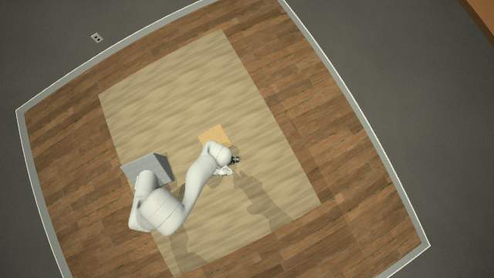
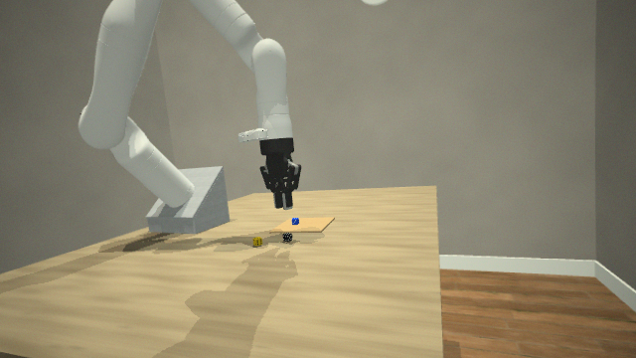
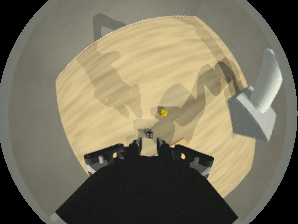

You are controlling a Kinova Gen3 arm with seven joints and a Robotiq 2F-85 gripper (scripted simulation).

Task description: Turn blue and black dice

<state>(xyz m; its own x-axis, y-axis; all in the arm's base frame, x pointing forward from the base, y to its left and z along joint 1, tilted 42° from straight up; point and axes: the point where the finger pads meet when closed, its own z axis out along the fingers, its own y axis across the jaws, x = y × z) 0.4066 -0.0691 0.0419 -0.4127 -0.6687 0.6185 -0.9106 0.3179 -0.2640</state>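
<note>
Right now my hand is 90 mm above the black die. The rest, counted from my hand: tan mat 20 mm behind, 130 mm to the left, 90 mm below; yellow die 60 mm behind, 40 mm to the right, 90 mm below; blue die 50 mm behind, 130 mm to the left, 80 mm below.
</note>
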